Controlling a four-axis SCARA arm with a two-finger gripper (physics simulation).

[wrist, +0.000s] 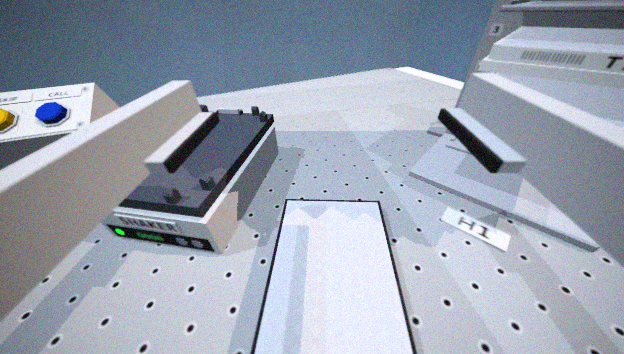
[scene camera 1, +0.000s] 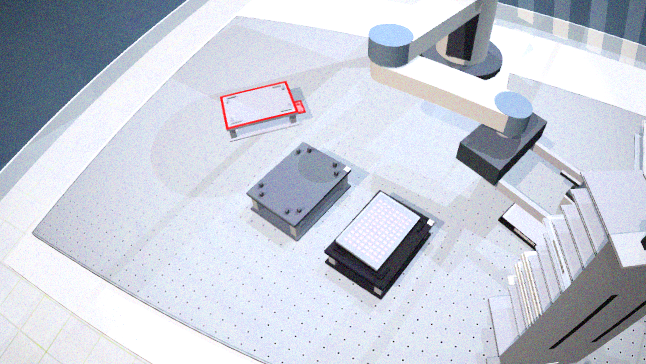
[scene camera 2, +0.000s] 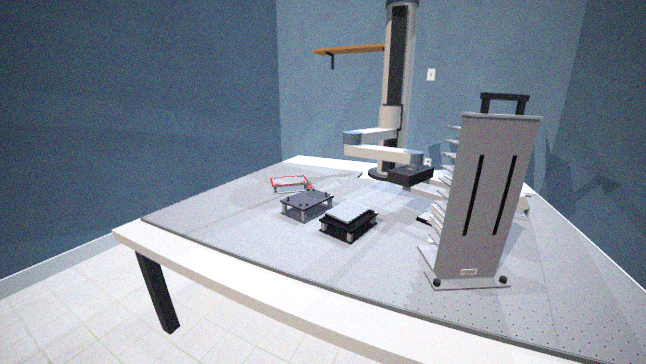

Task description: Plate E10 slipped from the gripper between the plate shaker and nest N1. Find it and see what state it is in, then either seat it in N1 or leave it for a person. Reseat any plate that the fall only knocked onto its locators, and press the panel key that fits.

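Places are measured from the arm's base along level axes (x ahead, y left, z up), in metres.
Where they show: gripper, fingertip midpoint: [wrist: 325,98] [scene camera 1: 568,201]; arm's base, link origin: [scene camera 1: 460,55].
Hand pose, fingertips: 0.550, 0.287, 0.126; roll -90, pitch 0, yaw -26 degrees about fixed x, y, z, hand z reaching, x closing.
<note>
Things, the pixels of their top centre, and the offset from my fingertips, as dx, dy, dz. "pt": a spot on its surface instead.
- white welled plate, top centre: [scene camera 1: 379,227] [scene camera 2: 348,208] +0.139, -0.312, -0.048
- black nest, top centre: [scene camera 1: 381,234] [scene camera 2: 349,213] +0.141, -0.306, -0.064
- shaker, surface spot: [wrist: 172,227] pt -0.102, +0.031, -0.081
- grey nest with pegs, top centre: [scene camera 1: 298,176] [scene camera 2: 307,195] +0.088, -0.486, -0.050
- panel's blue CALL key, top centre: [wrist: 45,104] -0.227, +0.232, -0.038
- yellow key, surface spot: [wrist: 6,120] pt -0.266, +0.230, -0.047
- H1 label, surface spot: [wrist: 475,229] pt +0.114, -0.044, -0.111
A plate with a plain white upper face and dark edges [scene camera 1: 525,222] [scene camera 2: 424,219] [wrist: 335,280] lies flat on the deck beside the rack; no name is readable on it. My gripper [scene camera 1: 560,200] [scene camera 2: 434,192] [wrist: 325,98] is open and empty, its fingers above the deck, spread wider than this plate in the wrist view. A white welled plate [scene camera 1: 378,230] [scene camera 2: 349,212] rests on a black nest [scene camera 1: 378,290] [scene camera 2: 350,237]; whether it is fully seated I cannot tell. The shaker [wrist: 172,227] shows a green light and holds no plate. Which nest is N1 is unclear.
A grey nest with pegs [scene camera 1: 295,190] [scene camera 2: 306,199] and a red-edged stand [scene camera 1: 257,105] [scene camera 2: 290,181] hold no plate. A tall rack [scene camera 1: 565,315] [scene camera 2: 487,200] holds several plates near the fingers. A panel's blue CALL key [wrist: 51,113] and yellow key [wrist: 6,120] show left. An H1 label [wrist: 475,229] lies right.
</note>
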